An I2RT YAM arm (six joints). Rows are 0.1 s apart.
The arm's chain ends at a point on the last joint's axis. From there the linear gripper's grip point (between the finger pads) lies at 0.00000 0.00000 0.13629 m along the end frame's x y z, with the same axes.
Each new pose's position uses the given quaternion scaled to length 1; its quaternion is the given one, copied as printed.
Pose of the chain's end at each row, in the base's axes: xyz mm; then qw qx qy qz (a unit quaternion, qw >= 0):
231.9, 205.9, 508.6, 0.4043, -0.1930, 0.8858, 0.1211
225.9, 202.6, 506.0, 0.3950, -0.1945, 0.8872, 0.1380
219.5, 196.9, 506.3, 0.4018, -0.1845, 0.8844, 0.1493
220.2, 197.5, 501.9, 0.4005, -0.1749, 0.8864, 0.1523
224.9, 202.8, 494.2, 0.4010, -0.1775, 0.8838, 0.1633
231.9, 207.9, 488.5, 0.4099, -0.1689, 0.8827, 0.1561
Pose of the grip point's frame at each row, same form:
323.1, 256.4, 420.9, 0.4043, -0.1930, 0.8858, 0.1211
314.1, 256.9, 417.4, 0.3950, -0.1945, 0.8872, 0.1380
308.9, 253.1, 420.1, 0.4018, -0.1845, 0.8844, 0.1493
309.7, 253.4, 415.7, 0.4005, -0.1749, 0.8864, 0.1523
313.6, 261.5, 409.0, 0.4010, -0.1775, 0.8838, 0.1633
323.3, 264.3, 404.6, 0.4099, -0.1689, 0.8827, 0.1561

